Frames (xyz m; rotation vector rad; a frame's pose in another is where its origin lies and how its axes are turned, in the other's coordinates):
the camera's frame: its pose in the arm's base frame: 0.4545 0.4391 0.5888 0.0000 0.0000 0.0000
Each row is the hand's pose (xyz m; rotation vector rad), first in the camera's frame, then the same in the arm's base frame.
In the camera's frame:
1: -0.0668 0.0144 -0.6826 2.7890 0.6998 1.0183
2: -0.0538 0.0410 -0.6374 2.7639 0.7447 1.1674
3: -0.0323 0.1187 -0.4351 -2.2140 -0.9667 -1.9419
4: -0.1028 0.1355 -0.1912 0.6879 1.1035 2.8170
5: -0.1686 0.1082 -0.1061 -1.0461 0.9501 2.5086
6: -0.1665 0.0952 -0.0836 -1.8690 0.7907 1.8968
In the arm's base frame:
1: 0.3877 0.4535 -0.0938 2.7890 0.6998 1.0183
2: 0.4007 0.4801 -0.0486 2.7639 0.7447 1.1674
3: 0.4222 0.5578 0.1537 -2.2140 -0.9667 -1.9419
4: 0.3517 0.5746 0.3976 0.6879 1.1035 2.8170
5: 0.2859 0.5473 0.4827 -1.0461 0.9501 2.5086
6: 0.2880 0.5343 0.5052 -1.8690 0.7907 1.8968

